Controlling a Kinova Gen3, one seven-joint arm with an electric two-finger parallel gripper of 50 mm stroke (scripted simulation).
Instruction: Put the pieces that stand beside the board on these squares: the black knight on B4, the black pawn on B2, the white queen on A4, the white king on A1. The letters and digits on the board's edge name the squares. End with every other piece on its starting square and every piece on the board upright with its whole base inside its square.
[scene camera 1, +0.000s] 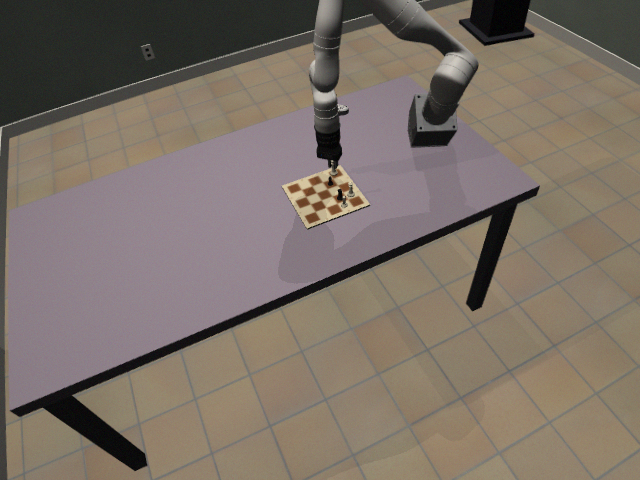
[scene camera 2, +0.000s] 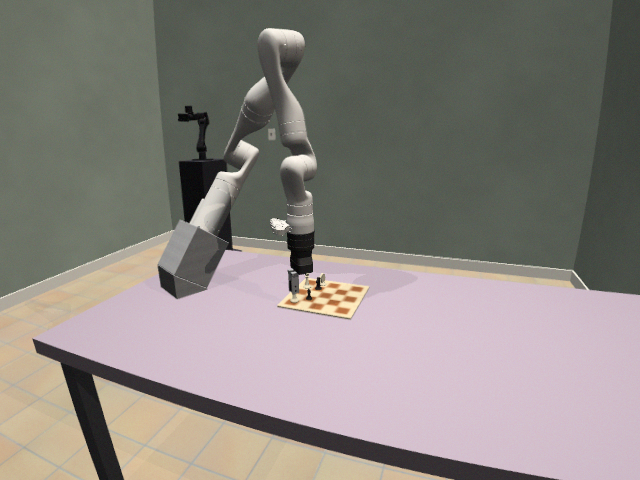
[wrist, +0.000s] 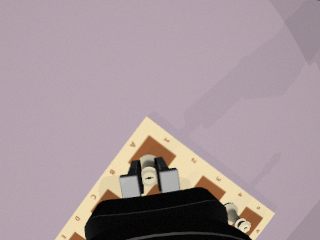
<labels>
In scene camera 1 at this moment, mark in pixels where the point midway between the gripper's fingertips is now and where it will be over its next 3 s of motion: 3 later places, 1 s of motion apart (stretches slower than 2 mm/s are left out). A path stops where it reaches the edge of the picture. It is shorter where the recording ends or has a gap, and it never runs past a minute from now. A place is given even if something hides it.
The gripper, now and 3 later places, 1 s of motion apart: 333, 166; 335, 165; 335, 164; 334, 146
</labels>
